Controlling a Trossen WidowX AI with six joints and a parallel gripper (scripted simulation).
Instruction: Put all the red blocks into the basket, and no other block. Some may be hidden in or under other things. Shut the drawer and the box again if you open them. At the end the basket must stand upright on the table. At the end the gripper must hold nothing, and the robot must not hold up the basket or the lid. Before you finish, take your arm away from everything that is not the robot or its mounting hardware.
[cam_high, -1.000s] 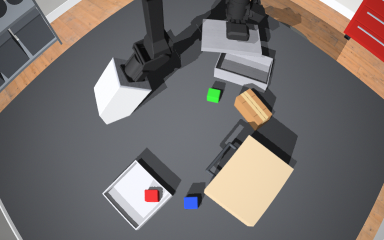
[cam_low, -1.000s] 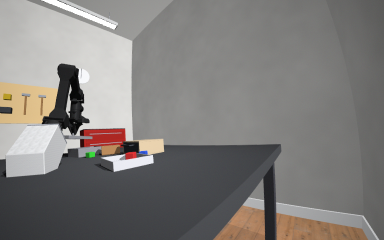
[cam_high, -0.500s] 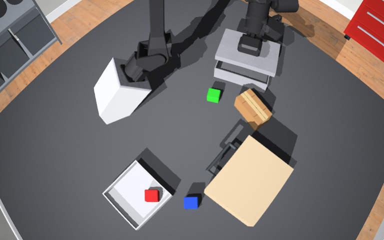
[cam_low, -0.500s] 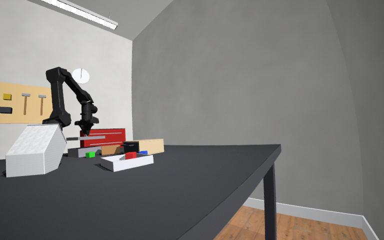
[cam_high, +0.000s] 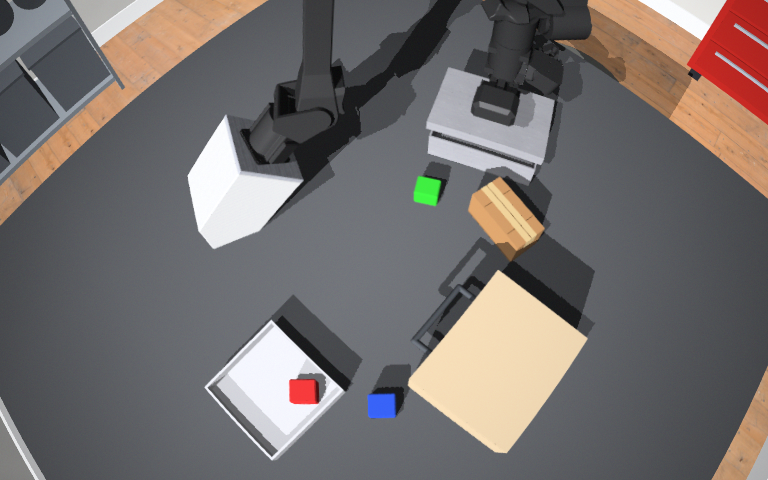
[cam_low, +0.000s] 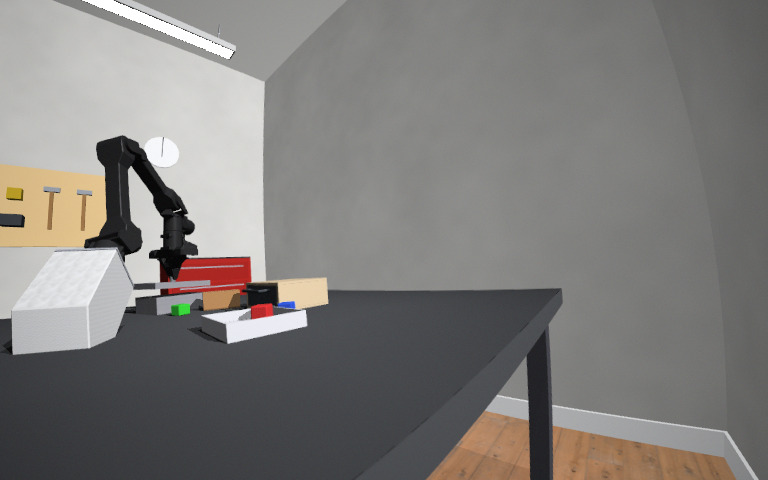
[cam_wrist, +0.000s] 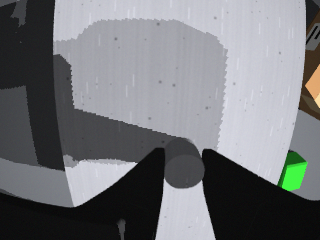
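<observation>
My gripper is now 140 mm short of the brown cardboard box, 100 mm above it and 80 mm to the left of it. The rest, counted from my hand: knobbed lid: 40 mm below; then blue block: 390 mm to the right, 280 mm ahead, 120 mm below; then tan drawer unit: 320 mm ahead, 230 mm to the right, 100 mm below.
</observation>
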